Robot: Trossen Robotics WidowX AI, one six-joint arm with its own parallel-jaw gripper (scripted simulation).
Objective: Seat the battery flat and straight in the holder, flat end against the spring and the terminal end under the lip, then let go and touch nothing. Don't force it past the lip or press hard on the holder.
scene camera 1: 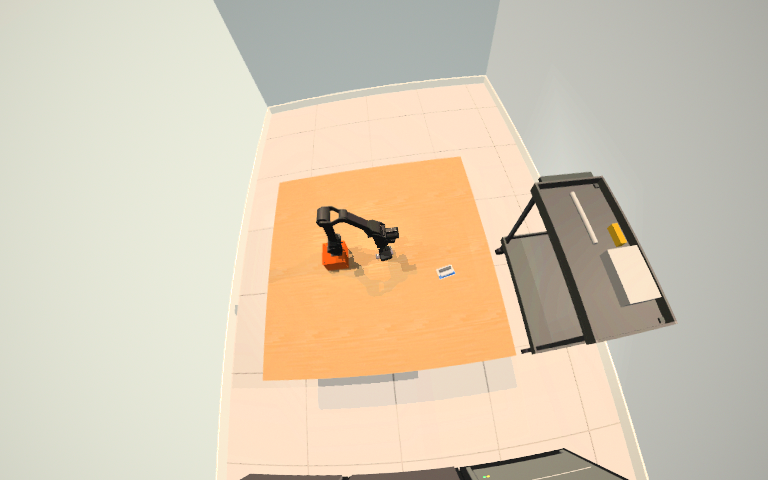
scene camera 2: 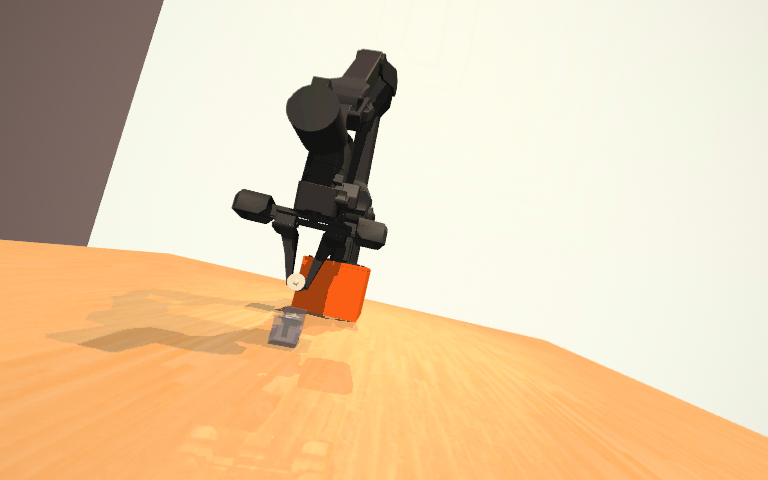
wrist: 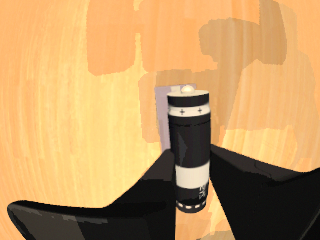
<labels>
gripper: holds a battery (wrist: 189,114)
</labels>
